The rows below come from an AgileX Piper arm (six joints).
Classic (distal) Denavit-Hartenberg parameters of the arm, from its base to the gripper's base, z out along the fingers. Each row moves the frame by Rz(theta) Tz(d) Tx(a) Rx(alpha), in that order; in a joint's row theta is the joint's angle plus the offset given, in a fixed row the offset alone. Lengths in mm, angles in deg.
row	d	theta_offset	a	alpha
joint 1	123.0	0.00	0.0	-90.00
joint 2	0.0	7.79	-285.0	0.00
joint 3	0.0	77.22	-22.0	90.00
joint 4	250.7	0.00	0.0	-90.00
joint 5	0.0	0.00	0.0	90.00
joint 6	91.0	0.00	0.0	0.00
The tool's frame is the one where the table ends.
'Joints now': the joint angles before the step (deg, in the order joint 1, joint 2, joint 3, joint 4, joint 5, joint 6). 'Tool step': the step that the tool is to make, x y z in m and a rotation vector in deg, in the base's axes. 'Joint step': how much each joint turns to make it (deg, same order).
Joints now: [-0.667 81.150 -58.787 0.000 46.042 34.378]
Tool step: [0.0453 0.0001 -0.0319 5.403 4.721 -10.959]
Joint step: [0.003 11.854 -6.235 0.542 -0.857 11.805]
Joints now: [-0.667 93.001 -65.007 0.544 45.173 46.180]
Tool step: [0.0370 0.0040 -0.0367 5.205 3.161 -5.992]
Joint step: [0.006 10.334 -5.211 4.068 -2.035 4.436]
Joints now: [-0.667 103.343 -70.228 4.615 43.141 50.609]
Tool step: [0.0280 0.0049 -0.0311 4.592 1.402 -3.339]
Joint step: [0.001 8.041 -4.527 5.241 -2.116 0.526]
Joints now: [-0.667 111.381 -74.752 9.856 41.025 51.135]
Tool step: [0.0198 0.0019 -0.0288 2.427 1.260 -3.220]
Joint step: [0.002 6.475 -3.528 2.551 -1.893 1.607]
